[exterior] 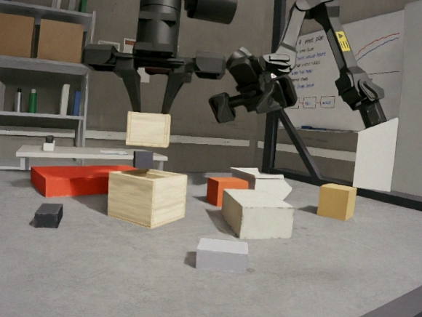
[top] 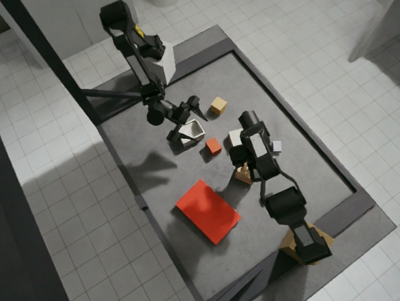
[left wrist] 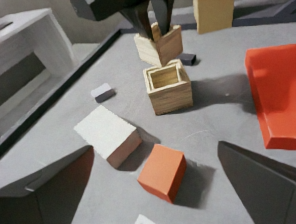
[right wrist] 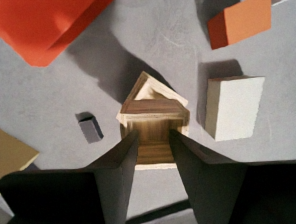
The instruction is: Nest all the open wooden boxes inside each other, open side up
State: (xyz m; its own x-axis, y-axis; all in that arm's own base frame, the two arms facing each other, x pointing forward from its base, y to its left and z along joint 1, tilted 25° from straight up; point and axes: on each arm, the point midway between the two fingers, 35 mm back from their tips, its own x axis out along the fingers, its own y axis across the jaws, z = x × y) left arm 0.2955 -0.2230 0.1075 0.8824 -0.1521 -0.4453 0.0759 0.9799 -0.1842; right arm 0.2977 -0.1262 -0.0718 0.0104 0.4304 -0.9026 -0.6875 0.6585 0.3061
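Now: the small wooden box 5 cm below my right hand. Round my right hand: dark block (15 cm below, 13 cm to the right); large wooden box (14 cm below); medium wooden box (14 cm below).
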